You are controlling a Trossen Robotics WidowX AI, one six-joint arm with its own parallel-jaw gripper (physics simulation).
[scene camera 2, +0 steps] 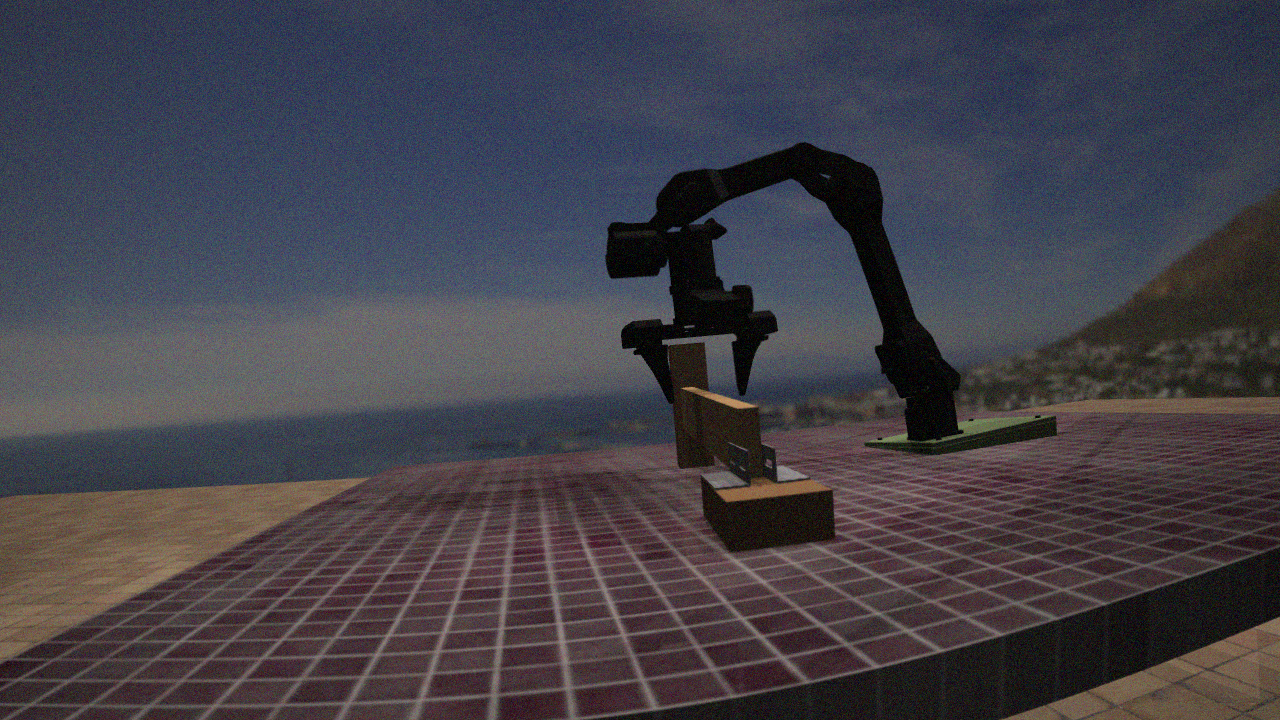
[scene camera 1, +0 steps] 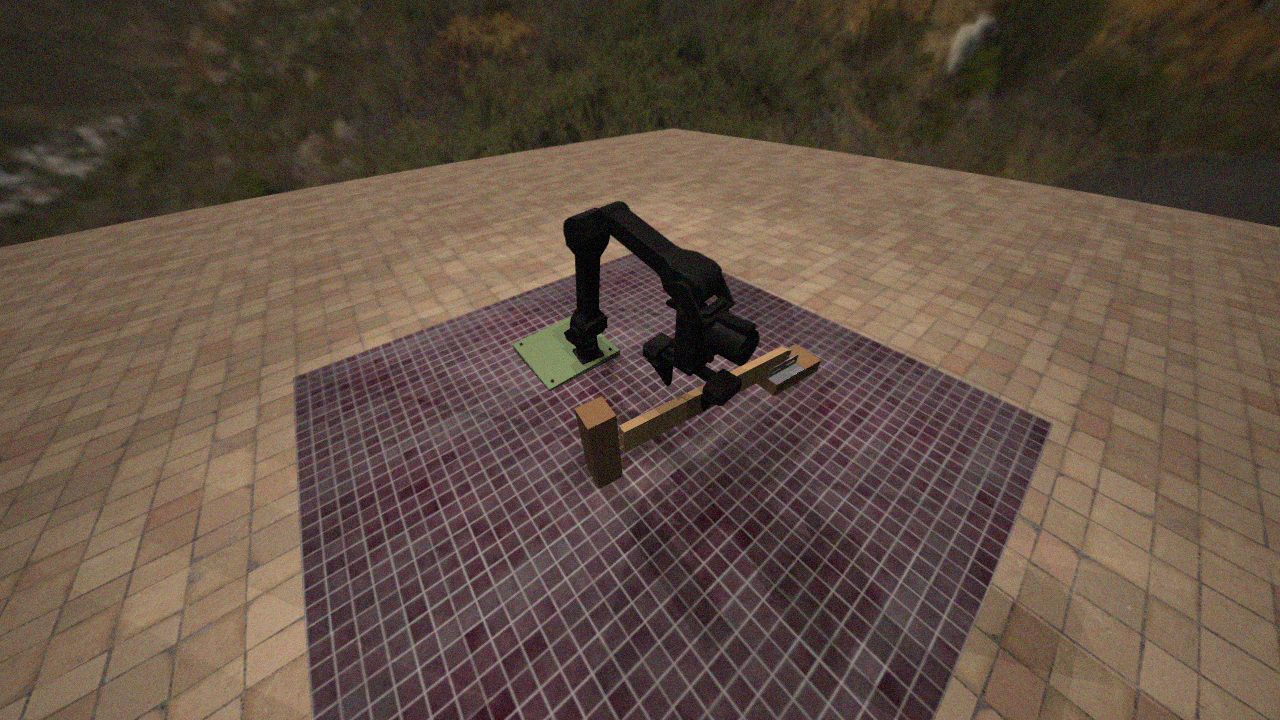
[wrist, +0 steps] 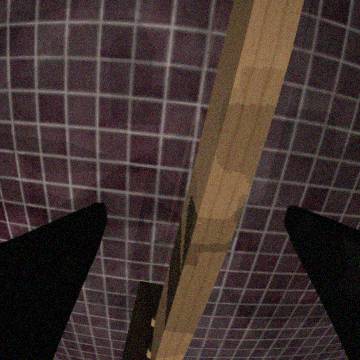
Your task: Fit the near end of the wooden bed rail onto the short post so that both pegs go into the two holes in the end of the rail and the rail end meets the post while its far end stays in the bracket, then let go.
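Observation:
The wooden rail stands on edge between the short post and the bracket. Its far end sits between the bracket's upright metal plates. Its near end is close against the post's side. In the wrist view, two small light stubs show beside the rail, before the dark face of the post; how deep the pegs sit in the holes is hidden. My gripper is wide open above the rail's middle, its fingers apart from the rail, one on each side.
The arm stands on a green base plate on one side of the rail. Everything rests on the dark red tiled surface. The post rises higher than the rail, near my gripper.

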